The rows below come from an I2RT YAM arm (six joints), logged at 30 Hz.
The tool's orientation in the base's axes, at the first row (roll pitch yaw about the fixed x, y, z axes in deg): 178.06, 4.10, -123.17
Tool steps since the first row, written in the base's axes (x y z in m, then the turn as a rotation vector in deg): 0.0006, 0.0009, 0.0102, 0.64, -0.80, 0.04; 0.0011, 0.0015, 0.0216, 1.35, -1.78, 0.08; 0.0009, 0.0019, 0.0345, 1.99, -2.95, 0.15; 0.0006, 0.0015, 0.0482, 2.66, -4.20, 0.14; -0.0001, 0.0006, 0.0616, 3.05, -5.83, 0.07
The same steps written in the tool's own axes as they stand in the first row. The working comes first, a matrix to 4 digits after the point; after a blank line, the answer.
The tool's axes in the first row as the columns of a matrix, in the base's axes (used below as rounded here):
-0.5457, -0.8379, 0.0108
-0.8349, 0.5448, 0.0783
-0.0715, 0.0338, -0.9969

-0.0018, 0.0003, -0.0101, 0.32, -0.97, -0.10; -0.0034, 0.0006, -0.0214, 0.74, -2.10, -0.20; -0.0045, 0.0014, -0.0342, 1.37, -3.27, -0.36; -0.0050, 0.0019, -0.0479, 2.05, -4.51, -0.44; -0.0049, 0.0025, -0.0614, 3.20, -5.73, -0.49
